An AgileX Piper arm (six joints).
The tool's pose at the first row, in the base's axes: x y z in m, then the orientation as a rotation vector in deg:
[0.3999, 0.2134, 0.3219, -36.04, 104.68, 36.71]
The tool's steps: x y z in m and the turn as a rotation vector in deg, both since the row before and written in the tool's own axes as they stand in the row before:
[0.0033, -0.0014, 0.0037, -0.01, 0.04, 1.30]
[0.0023, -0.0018, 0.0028, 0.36, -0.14, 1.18]
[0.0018, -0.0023, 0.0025, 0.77, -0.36, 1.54]
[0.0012, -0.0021, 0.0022, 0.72, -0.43, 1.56]
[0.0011, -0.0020, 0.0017, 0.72, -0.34, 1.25]
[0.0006, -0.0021, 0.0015, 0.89, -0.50, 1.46]
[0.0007, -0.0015, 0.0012, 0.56, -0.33, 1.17]
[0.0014, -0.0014, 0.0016, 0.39, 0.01, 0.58]
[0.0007, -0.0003, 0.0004, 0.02, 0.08, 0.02]
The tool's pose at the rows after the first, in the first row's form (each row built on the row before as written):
[0.4023, 0.2145, 0.3175, -34.92, 105.26, 37.58]
[0.4046, 0.2149, 0.3142, -33.58, 105.69, 38.05]
[0.4072, 0.2148, 0.3114, -31.55, 106.15, 38.40]
[0.4096, 0.2147, 0.3092, -29.50, 106.52, 38.81]
[0.4116, 0.2143, 0.3072, -27.76, 106.84, 39.00]
[0.4137, 0.2137, 0.3057, -25.65, 107.11, 39.18]
[0.4152, 0.2133, 0.3043, -24.09, 107.34, 39.46]
[0.4166, 0.2133, 0.3022, -23.31, 107.64, 39.47]
[0.4168, 0.2133, 0.3014, -23.31, 107.73, 39.46]

